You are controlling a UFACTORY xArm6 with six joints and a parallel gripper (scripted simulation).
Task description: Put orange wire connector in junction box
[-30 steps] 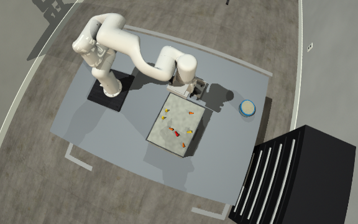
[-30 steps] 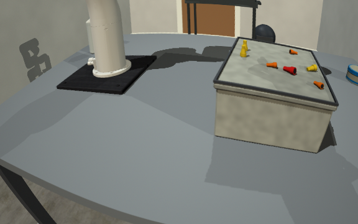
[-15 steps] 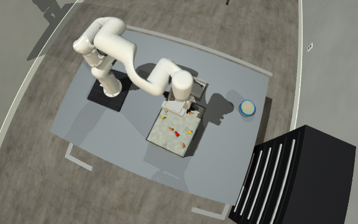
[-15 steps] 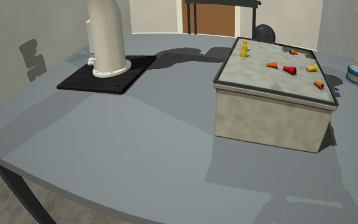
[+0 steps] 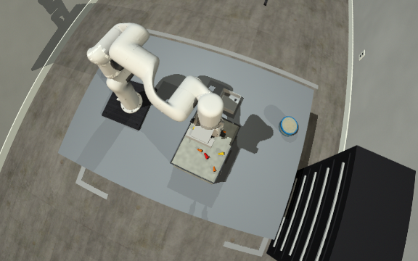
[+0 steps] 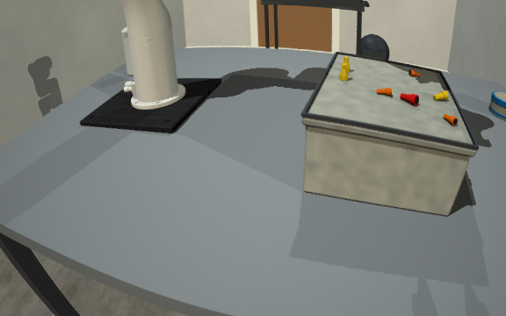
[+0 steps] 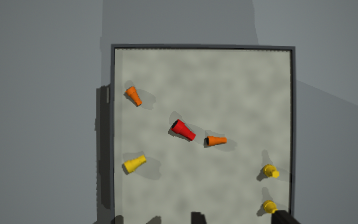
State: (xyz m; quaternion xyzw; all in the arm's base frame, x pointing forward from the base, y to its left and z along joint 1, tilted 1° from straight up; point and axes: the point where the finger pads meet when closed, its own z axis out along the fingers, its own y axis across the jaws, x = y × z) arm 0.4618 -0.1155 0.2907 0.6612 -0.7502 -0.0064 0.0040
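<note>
My hand is 23 cm above the tool case. Round my hand: red connector (2 cm ahead, 5 cm to the right, 19 cm below).
</note>
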